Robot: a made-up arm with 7 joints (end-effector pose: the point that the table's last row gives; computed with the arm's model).
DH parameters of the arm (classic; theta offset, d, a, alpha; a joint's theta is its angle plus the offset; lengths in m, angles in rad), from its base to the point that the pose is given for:
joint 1: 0 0.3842 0 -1.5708
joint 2: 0 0 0 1.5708
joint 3: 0 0.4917 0.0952 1.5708
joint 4: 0 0 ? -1.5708
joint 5: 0 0.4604 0 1.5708
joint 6: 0 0 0.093 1.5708
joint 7: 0 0 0 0
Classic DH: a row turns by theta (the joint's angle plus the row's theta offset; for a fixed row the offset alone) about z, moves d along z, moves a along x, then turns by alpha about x.
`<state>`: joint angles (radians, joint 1 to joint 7).
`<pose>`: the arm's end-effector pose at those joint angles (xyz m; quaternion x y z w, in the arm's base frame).
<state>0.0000 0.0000 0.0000 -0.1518 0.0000 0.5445 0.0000</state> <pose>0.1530 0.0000 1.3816 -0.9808 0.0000 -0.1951 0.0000</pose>
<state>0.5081 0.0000 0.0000 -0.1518 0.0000 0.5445 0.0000</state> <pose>0.1337 0.0744 1.3816 -0.9493 -0.2465 -0.1888 0.0490</pose>
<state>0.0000 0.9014 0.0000 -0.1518 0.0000 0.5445 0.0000</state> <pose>0.8770 0.0000 0.8831 -0.9678 0.0000 0.2516 0.0000</pose>
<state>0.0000 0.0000 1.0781 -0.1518 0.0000 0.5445 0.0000</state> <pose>0.0724 0.1348 1.3816 -0.8417 -0.5035 -0.1674 0.1001</pose>
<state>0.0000 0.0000 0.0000 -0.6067 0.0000 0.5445 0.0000</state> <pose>0.3693 0.0000 1.3047 -0.9995 0.0000 0.0311 0.0000</pose>
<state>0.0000 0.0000 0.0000 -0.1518 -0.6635 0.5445 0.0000</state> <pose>0.1363 -0.0490 1.3841 0.9273 -0.3062 0.1845 0.1111</pose>
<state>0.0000 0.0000 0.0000 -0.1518 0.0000 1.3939 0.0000</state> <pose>0.0971 0.0000 1.4340 -0.8133 0.0000 -0.5819 0.0000</pose>
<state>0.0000 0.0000 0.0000 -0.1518 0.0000 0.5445 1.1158</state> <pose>0.1530 0.0000 1.3816 -0.8321 0.5192 -0.1655 0.1033</pose>
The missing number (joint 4, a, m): -0.0989
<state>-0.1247 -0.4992 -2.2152 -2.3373 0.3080 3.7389 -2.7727</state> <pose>-0.4892 -0.3343 0.5211 0.8634 -0.0928 -0.3178 0.3808</pose>
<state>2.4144 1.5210 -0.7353 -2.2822 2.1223 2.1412 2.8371</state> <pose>0.1070 0.4416 0.0147 0.1399 -0.9895 0.0089 0.0346</pose>
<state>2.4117 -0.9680 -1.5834 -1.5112 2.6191 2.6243 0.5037</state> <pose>0.7573 0.1254 0.6570 0.1206 0.5022 0.6003 0.6106</pose>
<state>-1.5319 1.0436 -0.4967 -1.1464 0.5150 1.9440 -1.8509</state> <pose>-0.2350 -0.9658 0.3998 -0.9922 0.1052 -0.0351 0.0578</pose>
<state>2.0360 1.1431 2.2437 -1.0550 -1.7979 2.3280 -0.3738</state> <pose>-0.5922 0.3724 1.0618 0.1819 -0.6874 -0.2455 0.6589</pose>
